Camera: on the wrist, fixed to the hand. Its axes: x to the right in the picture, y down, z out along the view.
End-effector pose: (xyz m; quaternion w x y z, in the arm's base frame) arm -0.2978 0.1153 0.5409 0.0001 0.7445 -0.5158 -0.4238
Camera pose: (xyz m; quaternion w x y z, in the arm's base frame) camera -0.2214 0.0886 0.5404 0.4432 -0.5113 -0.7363 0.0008
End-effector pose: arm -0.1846 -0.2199 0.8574 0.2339 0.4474 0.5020 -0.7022
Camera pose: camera -0.2115 -0.1440 0.8496 0.7034 0.5059 -0.4326 0.2491
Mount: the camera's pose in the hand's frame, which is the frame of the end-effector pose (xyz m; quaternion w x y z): 0.0291 -0.0464 -0.0595 0.0012 0.0176 -0.0124 -0.9998
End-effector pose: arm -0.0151 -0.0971 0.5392 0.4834 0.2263 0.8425 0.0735
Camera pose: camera -0.0925 -0.1194 0.5316 0.0805 -0.8326 0.2225 -0.5008
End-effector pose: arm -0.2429 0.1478 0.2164 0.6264 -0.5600 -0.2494 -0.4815
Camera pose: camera -0.2854 0.0866 0.2478 0.4739 -0.2537 0.5764 0.6155
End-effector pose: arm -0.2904 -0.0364 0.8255 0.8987 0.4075 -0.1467 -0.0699
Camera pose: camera -0.2440 -0.0317 0.7594 0.0778 -0.1621 -0.3948 0.9010
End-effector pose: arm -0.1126 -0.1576 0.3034 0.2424 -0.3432 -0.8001 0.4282
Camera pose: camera -0.1067 -0.1232 0.3763 0.4245 0.8091 -0.3395 -0.2235
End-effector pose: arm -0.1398 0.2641 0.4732 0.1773 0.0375 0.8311 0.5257
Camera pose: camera -0.1811 0.1995 0.4475 0.5355 -0.8213 0.0455 -0.1917
